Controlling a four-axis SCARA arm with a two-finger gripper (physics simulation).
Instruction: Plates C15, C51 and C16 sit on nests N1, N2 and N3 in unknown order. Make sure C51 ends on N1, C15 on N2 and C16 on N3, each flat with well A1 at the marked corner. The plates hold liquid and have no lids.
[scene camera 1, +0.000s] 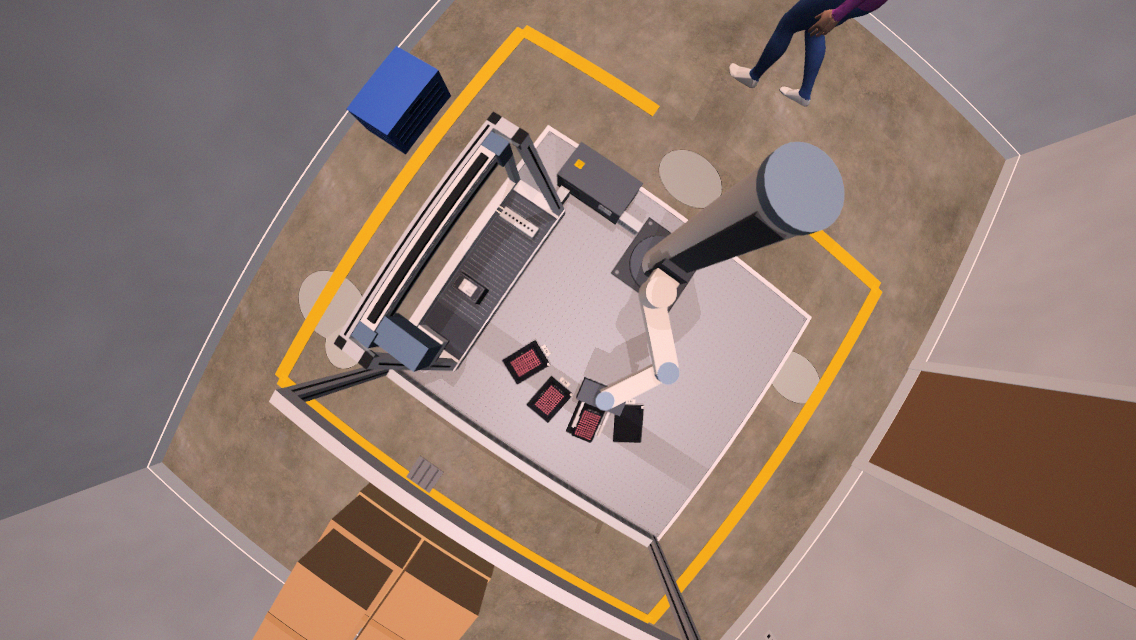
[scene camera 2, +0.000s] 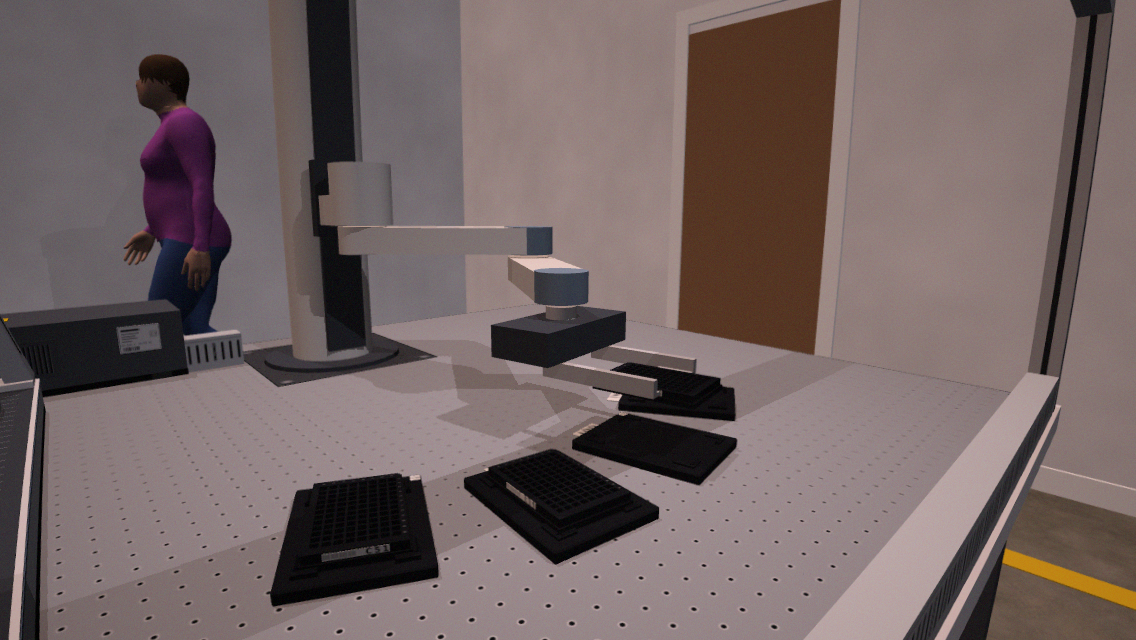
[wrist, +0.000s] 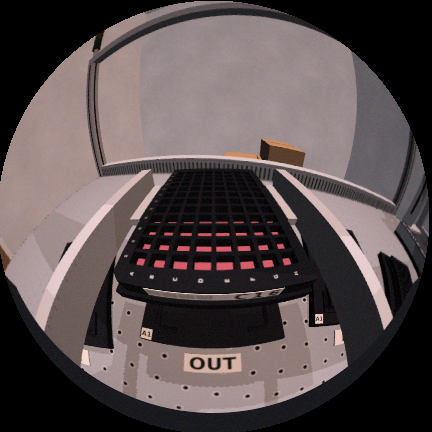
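Pixels of known places: gripper, fingertip midpoint: (scene camera 1: 585, 431) (scene camera 2: 676, 377) (wrist: 213, 177); arm's base, link origin: (scene camera 2: 334, 361).
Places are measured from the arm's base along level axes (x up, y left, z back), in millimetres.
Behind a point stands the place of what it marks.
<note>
My gripper (scene camera 1: 588, 422) {x 108, y 122, z -737 mm} (scene camera 2: 675, 378) {x 108, y 122, z -737 mm} (wrist: 213, 177) {x 108, y 122, z -737 mm} is shut on plate C16 (scene camera 1: 588, 426) {x 98, y 124, z -716 mm} (scene camera 2: 666, 380) {x 102, y 118, z -725 mm} (wrist: 215, 248) {x 103, y 107, z -672 mm}, holding it level above the black nest marked OUT (scene camera 2: 654, 447) {x 25, y 99, z -727 mm} (wrist: 215, 325) {x 25, y 102, z -653 mm}. C16's row A side and the nest's A1 tag are both at the left in the wrist view. Pink liquid shows in its wells. The nest beside it, N1 (scene camera 1: 628, 423) {x 24, y 277, z -628 mm} (scene camera 2: 719, 406) {x 29, y 270, z -706 mm}, bears no plate. Plate C51 (scene camera 1: 525, 362) {x 38, y -229, z -655 mm} (scene camera 2: 357, 508) {x 38, y -226, z -654 mm} lies flat on the leftmost nest. Another plate (scene camera 1: 549, 399) {x 33, y -60, z -727 mm} (scene camera 2: 556, 483) {x 36, y -60, z -732 mm} lies on the nest between C51 and OUT; its label is unreadable.
A framed instrument with a slotted deck (scene camera 1: 496, 258) {x 62, y -565, z -373 mm} stands at the table's left in scene camera 1. A dark box (scene camera 1: 598, 181) {x 128, y -399, z 104 mm} (scene camera 2: 95, 345) {x 85, y -376, z 35 mm} stands near the arm's column. A low rail (scene camera 2: 953, 508) {x 60, y 115, z -1026 mm} edges the table. A person (scene camera 1: 794, 51) (scene camera 2: 181, 182) is beyond the table.
</note>
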